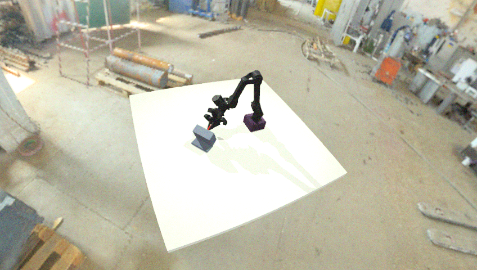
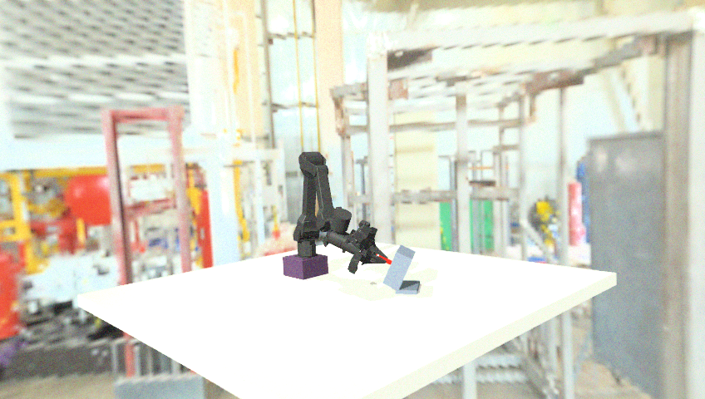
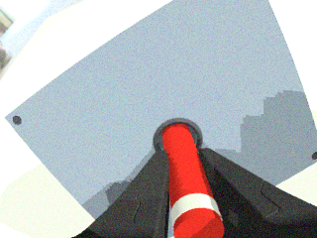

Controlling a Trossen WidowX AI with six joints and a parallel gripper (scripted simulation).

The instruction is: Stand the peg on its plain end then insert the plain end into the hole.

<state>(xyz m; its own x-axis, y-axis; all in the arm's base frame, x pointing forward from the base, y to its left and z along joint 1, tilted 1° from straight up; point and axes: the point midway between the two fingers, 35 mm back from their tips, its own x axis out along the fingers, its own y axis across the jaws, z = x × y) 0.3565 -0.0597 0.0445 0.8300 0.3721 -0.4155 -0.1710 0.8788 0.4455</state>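
Now: gripper tip 4 cm short of the grey sloped panel, 2 cm to the right of it and 2 cm above it. Round my gripper tip: red peg: 1 cm behind, 1 cm to the right, 1 cm above; grey foot plate: 6 cm ahead, 3 cm to the left, 9 cm below.
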